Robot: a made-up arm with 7 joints. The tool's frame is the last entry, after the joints. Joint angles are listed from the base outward.
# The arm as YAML. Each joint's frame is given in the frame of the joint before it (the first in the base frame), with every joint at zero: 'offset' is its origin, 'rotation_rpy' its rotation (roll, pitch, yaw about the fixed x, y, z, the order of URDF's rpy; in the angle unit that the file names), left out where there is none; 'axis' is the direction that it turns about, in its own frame. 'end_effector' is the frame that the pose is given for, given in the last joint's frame.
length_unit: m
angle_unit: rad
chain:
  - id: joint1
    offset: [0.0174, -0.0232, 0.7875]
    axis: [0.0, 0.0, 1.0]
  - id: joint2
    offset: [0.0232, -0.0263, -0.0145]
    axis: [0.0, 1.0, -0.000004]
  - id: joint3
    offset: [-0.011, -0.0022, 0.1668]
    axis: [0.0, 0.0, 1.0]
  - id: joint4
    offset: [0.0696, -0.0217, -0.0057]
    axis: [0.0, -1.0, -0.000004]
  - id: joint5
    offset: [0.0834, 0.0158, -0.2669]
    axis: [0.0, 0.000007, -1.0]
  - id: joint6
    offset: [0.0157, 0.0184, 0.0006]
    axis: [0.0, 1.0, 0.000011]
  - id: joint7
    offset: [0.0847, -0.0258, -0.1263]
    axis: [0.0, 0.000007, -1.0]
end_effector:
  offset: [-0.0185, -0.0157, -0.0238]
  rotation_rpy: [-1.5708, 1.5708, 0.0]
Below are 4 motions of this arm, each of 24 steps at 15 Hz.
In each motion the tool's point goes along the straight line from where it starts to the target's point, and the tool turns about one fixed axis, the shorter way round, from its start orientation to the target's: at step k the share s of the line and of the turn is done. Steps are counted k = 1, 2, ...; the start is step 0. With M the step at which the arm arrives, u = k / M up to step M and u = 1 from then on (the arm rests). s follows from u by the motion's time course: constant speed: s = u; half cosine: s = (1 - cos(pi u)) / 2; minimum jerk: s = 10 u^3 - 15 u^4 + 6 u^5.
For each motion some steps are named. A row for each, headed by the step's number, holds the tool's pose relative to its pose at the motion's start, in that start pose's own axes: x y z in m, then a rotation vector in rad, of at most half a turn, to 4 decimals.
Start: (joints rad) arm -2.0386 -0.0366 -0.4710 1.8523 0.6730 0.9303 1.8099
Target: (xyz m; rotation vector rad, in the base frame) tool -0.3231 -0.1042 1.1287 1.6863 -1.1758 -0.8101
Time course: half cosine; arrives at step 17
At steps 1, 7, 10, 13, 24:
1: -0.0017 -0.0007 0.0000 0.0068 0.0056 0.0039
7: -0.0719 -0.0288 0.0006 0.2898 0.2370 0.1683
10: -0.1260 -0.0505 0.0010 0.5081 0.4156 0.2952
13: -0.1721 -0.0690 0.0014 0.6938 0.5674 0.4030
24: -0.1979 -0.0793 0.0016 0.7979 0.6526 0.4635

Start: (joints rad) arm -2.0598 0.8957 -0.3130 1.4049 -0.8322 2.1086 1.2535
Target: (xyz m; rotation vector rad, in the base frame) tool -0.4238 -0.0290 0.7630 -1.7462 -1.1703 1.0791
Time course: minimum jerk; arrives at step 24
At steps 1, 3, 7, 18, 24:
1: 0.0001 -0.0001 0.0000 0.0006 -0.0002 0.0004
3: 0.0023 -0.0022 -0.0007 0.0144 -0.0043 0.0083
7: 0.0214 -0.0213 -0.0070 0.1368 -0.0412 0.0792
18: 0.1261 -0.1253 -0.0415 0.8054 -0.2426 0.4661
24: 0.1407 -0.1398 -0.0463 0.8983 -0.2706 0.5200

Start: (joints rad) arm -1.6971 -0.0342 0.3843 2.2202 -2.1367 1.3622 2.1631
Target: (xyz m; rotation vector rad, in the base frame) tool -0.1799 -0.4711 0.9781 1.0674 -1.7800 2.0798
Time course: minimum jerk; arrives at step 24
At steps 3, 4, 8, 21, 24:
3: -0.0007 0.0037 -0.0044 -0.0169 -0.0046 0.0014
4: -0.0015 0.0081 -0.0097 -0.0374 -0.0103 0.0030
8: -0.0090 0.0479 -0.0575 -0.2210 -0.0606 0.0177
21: -0.0424 0.2247 -0.2694 -1.0362 -0.2843 0.0829
24: -0.0431 0.2284 -0.2738 -1.0531 -0.2889 0.0842

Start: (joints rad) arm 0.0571 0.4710 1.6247 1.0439 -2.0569 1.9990 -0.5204
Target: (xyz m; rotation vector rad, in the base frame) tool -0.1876 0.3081 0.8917 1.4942 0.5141 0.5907
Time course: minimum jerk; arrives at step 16
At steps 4, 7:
4: -0.0378 0.0089 0.0026 -0.0568 0.0719 -0.0334
7: -0.1403 0.0329 0.0097 -0.2108 0.2669 -0.1239

